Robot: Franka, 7 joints.
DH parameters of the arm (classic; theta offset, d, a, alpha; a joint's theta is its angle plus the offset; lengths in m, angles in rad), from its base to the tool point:
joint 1: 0 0.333 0 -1.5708
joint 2: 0 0 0 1.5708
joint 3: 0 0.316 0.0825 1.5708
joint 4: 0 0 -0.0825 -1.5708
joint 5: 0 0.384 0 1.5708
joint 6: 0 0 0.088 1.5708
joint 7: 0 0.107 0 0
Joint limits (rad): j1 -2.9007..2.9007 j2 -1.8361..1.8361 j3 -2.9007..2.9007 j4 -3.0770..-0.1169 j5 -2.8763..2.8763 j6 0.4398..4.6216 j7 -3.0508..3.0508
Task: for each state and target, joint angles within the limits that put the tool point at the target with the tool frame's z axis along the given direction. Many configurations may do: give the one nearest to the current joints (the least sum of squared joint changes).
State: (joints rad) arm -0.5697 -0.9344 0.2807 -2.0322 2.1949 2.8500 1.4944
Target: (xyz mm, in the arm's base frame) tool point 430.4 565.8 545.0 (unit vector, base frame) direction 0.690 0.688 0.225
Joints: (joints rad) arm -1.4446 -1.7443 1.0525 -1.3674 2.8763 2.7494 1.4944
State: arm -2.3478 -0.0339 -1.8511 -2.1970 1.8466 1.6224 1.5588
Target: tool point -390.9 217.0 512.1 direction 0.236 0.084 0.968
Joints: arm -2.0119 -0.8686 -1.5730 -2.4144 2.1076 0.8136 1.5588
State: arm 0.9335 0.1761 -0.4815 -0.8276 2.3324 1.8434 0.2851
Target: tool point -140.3 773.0 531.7 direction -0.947 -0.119 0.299
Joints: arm 1.7055 1.0318 -0.2947 -0.5839 2.1262 1.4192 0.2851
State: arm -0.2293 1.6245 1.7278 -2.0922 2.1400 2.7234 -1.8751
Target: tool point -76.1 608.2 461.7 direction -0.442 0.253 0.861
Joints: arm 0.4419 1.5249 1.7172 -1.9549 1.5328 2.2084 -1.8751
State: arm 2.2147 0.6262 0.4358 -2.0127 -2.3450 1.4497 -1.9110
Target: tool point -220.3 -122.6 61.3 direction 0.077 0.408 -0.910
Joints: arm 2.1497 1.0566 1.0261 -2.7935 -1.7399 1.8316 -1.9110
